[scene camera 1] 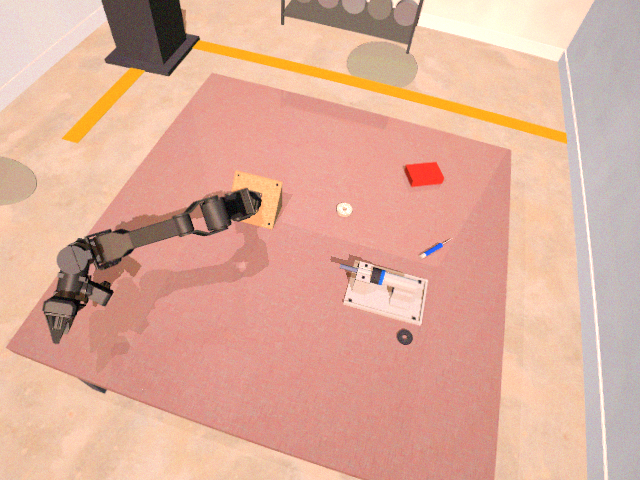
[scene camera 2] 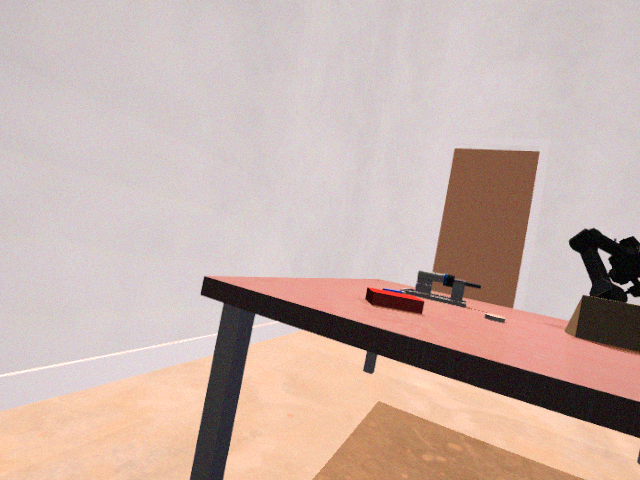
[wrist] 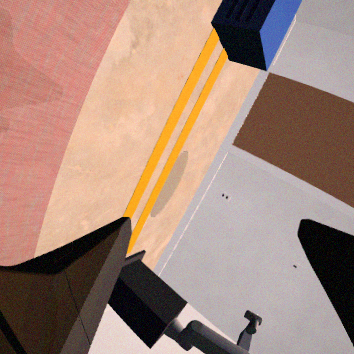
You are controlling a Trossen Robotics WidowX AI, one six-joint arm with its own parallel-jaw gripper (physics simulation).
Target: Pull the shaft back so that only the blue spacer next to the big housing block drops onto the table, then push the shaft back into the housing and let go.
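Where they show: gripper, fingertip midpoint: (scene camera 1: 60, 338) (scene camera 2: 618, 284) (wrist: 215, 226); arm's base at its link origin: (scene camera 1: 250, 200) (scene camera 2: 609, 322).
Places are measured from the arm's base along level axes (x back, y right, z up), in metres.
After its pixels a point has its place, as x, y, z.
Note:
The shaft (scene camera 1: 345, 267) {-0.347, 0.165, 0.029} (scene camera 2: 473, 285) {-0.355, 0.154, 0.023} sticks out of the smaller upright block (scene camera 1: 363, 272) (scene camera 2: 458, 291) {-0.400, 0.131, -0.009}. The blue spacer (scene camera 1: 382, 277) {-0.453, 0.173, 0.042} (scene camera 2: 445, 279) {-0.452, 0.138, 0.024} sits between dark spacers (scene camera 1: 375, 275) {-0.433, 0.172, 0.042} (scene camera 2: 450, 281) {-0.433, 0.139, 0.021} and the big housing block (scene camera 1: 405, 283) (scene camera 2: 430, 277), above the white base plate (scene camera 1: 369, 300). Whether the spacers touch is too small to tell. My gripper (scene camera 1: 56, 336) {0.213, 0.609, 0.141} (wrist: 215, 226) {0.213, 0.609, 0.141} is open and empty, at the lower left of scene view 1, far from the fixture. It does not show clearly in scene view 2. The shaft and spacers do not show in the wrist view.
My arm's wooden base (scene camera 1: 264, 219) {-0.057, 0.033, -0.035} (scene camera 2: 610, 322) {-0.017, -0.057, 0.002} stands left of the fixture. A cream ring (scene camera 1: 339, 210) {-0.276, -0.087, -0.044} (scene camera 2: 494, 318) {-0.294, -0.127, -0.050}, a red block (scene camera 1: 424, 174) {-0.531, -0.333, -0.027} (scene camera 2: 394, 300) {-0.521, -0.389, -0.038}, a blue screwdriver (scene camera 1: 433, 250) {-0.602, -0.028, -0.045} and a black ring (scene camera 1: 399, 338) {-0.544, 0.294, -0.052} lie on the pink table (scene camera 1: 289, 361) {-0.269, 0.442, -0.056} (scene camera 2: 537, 343) {-0.232, -0.367, -0.057}.

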